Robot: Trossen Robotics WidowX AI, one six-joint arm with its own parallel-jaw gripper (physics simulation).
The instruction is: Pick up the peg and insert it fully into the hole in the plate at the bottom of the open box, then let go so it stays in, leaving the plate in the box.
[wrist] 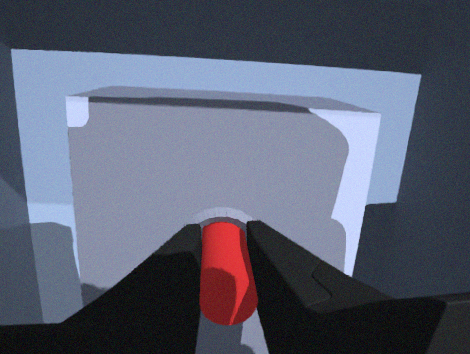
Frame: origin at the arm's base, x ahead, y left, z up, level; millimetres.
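Where they show: gripper, fingertip midpoint: (224,236).
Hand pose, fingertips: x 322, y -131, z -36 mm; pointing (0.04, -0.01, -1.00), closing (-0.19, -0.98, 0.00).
Observation:
After its pixels a point has its place.
A red peg (227,272) {z -12, x 325, y -132 mm} is at the lower middle of the wrist view, held between the two dark fingers. My gripper (224,236) {z -36, x 322, y -131 mm} is shut on the peg, near its far end. The pale grey plate (210,155) {z -40, x 347, y -133 mm} lies in the box below, largely in shadow, with bright strips at its right edge and top left corner. The far rim of the hole (221,212) {z -38, x 329, y -132 mm} shows as a lighter arc just beyond the peg's far end. The rest of the hole is hidden by the peg and fingers, and I cannot tell how deep the peg's tip is.
The light blue box floor (215,72) {z -90, x 368, y -141 mm} shows around the plate's far, left and right sides. The dark box wall (240,30) {z -90, x 382, y -154 mm} runs along the far side, with dark surfaces at left and right too. Shadows fall across the lower left.

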